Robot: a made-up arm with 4 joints.
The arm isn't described. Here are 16 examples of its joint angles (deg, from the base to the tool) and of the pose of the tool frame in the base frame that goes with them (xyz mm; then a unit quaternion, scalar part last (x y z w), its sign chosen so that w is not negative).
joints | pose
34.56 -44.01 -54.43 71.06 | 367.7 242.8 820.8 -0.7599 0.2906 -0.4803 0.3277
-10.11 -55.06 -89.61 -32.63 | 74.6 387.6 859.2 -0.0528 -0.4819 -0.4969 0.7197
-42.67 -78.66 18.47 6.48 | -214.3 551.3 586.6 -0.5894 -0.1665 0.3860 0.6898
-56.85 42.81 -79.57 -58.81 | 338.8 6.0 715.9 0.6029 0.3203 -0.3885 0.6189
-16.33 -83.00 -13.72 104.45 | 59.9 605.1 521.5 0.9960 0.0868 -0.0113 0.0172
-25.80 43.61 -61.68 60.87 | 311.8 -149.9 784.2 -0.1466 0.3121 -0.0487 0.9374
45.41 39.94 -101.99 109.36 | -120.9 -269.8 849.3 -0.1526 0.7497 -0.4312 0.4782
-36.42 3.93 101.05 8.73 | -91.6 97.5 973.0 0.0473 -0.1580 0.9179 0.3609
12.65 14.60 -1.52 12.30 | 183.7 43.1 960.7 -0.0069 -0.0067 -0.1038 0.9945
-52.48 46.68 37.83 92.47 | 206.5 -34.9 924.3 -0.0586 -0.5418 0.4734 0.6920
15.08 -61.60 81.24 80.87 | 103.9 549.9 574.1 -0.6567 0.0072 0.7002 0.2800
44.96 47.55 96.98 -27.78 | -124.2 -21.6 918.0 0.2854 -0.1716 0.4632 0.8213
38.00 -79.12 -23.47 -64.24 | 409.5 271.5 496.0 -0.2545 -0.1628 -0.4322 0.8497
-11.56 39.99 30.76 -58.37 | 139.1 -41.6 909.9 0.7207 0.1664 0.2738 0.6147
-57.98 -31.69 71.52 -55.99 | -285.2 253.8 861.1 0.0126 0.3677 0.7517 0.5473
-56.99 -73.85 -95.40 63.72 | -271.3 396.3 863.4 -0.5311 -0.2961 -0.4802 0.6322
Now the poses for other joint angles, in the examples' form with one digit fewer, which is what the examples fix.
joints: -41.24 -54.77 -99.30 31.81
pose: -115 351 935 -0.337 -0.250 -0.519 0.745
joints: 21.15 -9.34 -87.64 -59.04
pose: 142 37 932 0.231 -0.435 -0.714 0.498
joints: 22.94 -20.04 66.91 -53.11
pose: 158 353 817 0.227 0.325 0.193 0.897
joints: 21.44 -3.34 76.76 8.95
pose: 98 272 925 -0.115 0.014 0.482 0.868
